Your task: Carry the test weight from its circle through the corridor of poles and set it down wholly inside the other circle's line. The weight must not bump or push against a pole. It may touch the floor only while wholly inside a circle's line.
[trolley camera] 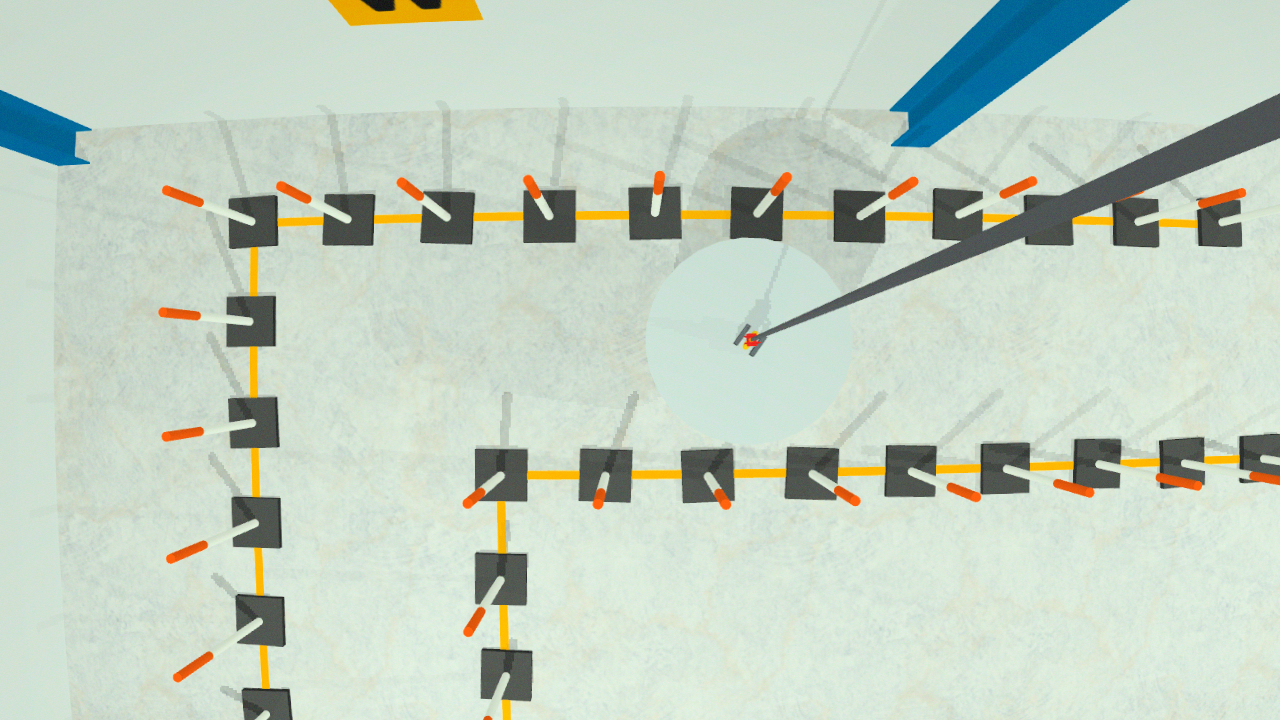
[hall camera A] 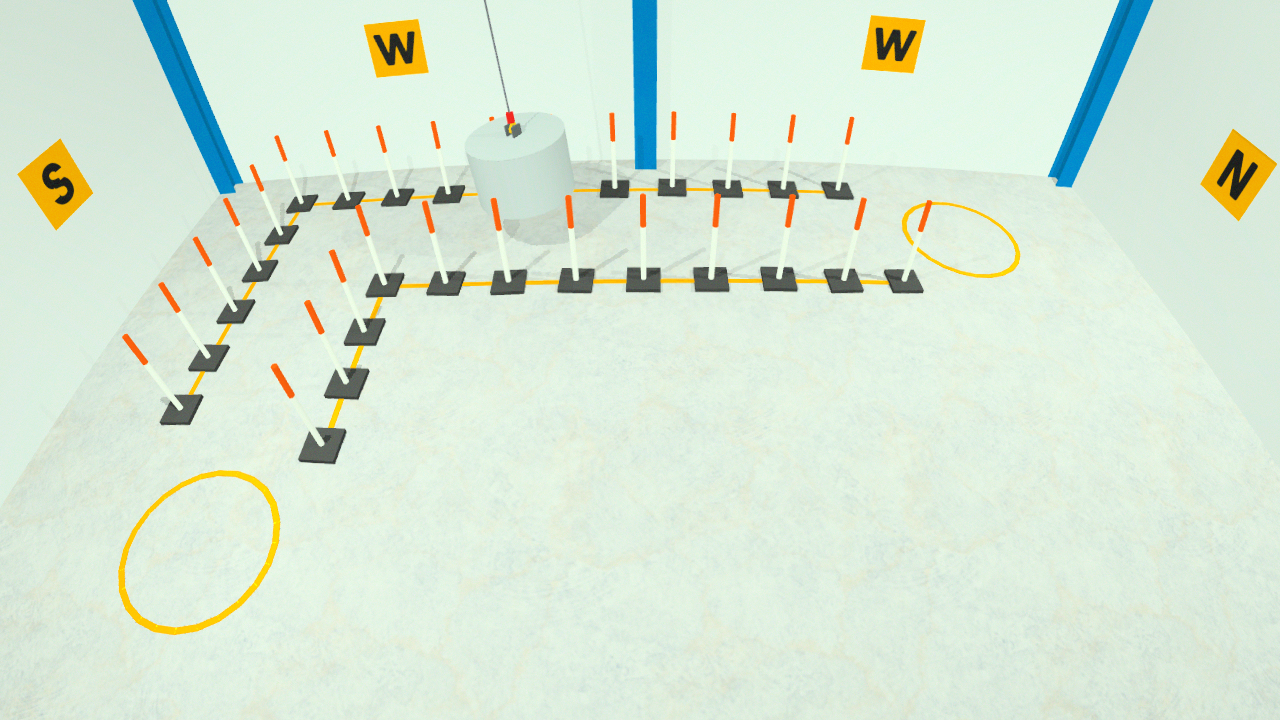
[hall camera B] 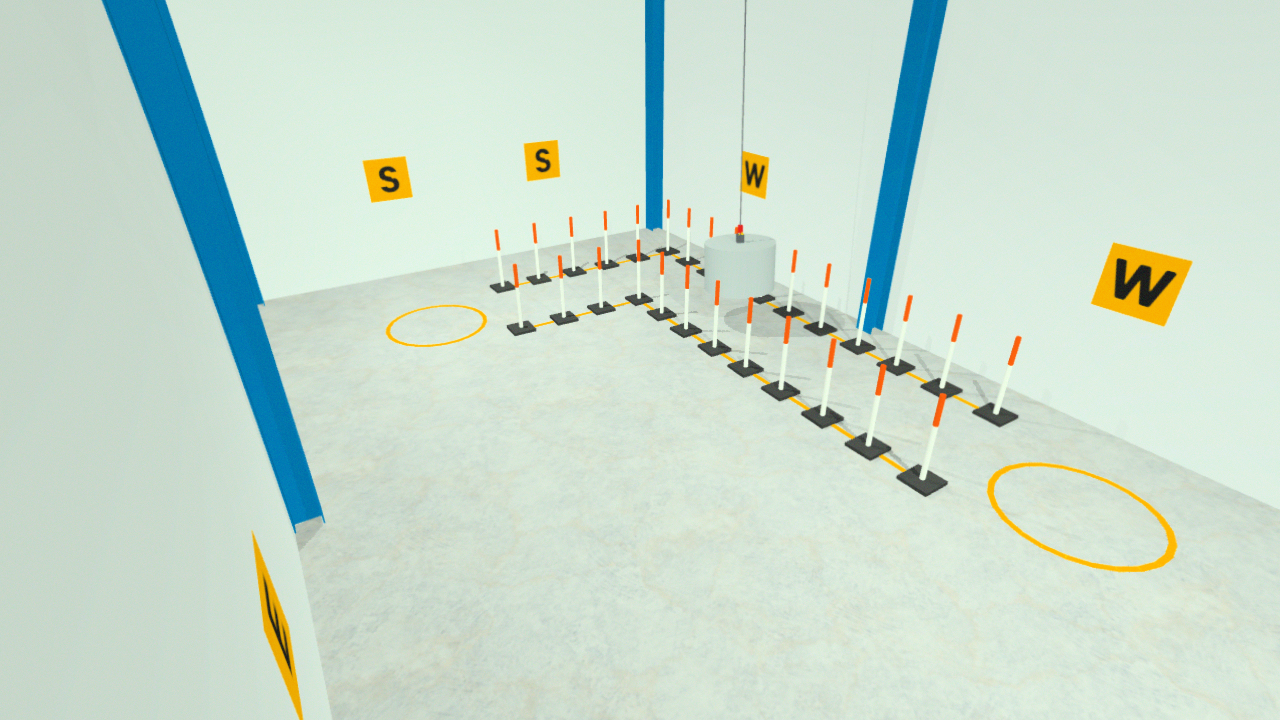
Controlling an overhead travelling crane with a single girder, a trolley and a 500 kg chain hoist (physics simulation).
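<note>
The test weight (hall camera A: 523, 183) (hall camera B: 739, 268) (trolley camera: 716, 385) is a pale grey upright cylinder. It hangs over the long leg of the corridor, its shadow on the floor apart from its base. My hook (hall camera A: 511, 123) (hall camera B: 740, 231) (trolley camera: 750, 340) is shut on its top fitting. The chain slants in hall camera A and the trolley view. In the trolley view the weight lies between the outer row's line (trolley camera: 705, 214) and the inner row's line (trolley camera: 657, 474), close to bases on both sides; no contact shows. One circle (hall camera A: 175, 631) (hall camera B: 435, 345) lies beyond the short leg, the other (hall camera A: 984, 275) (hall camera B: 1123, 568) beyond the long leg.
Orange-tipped white poles on black bases line both sides of the L-shaped corridor. Its outer corner base (hall camera A: 301, 203) (trolley camera: 253, 222) and inner corner base (hall camera A: 384, 284) (trolley camera: 501, 474) stand toward the S side. A blue column (hall camera A: 644, 89) (hall camera B: 895, 179) (trolley camera: 993, 71) stands at the W wall behind the outer row.
</note>
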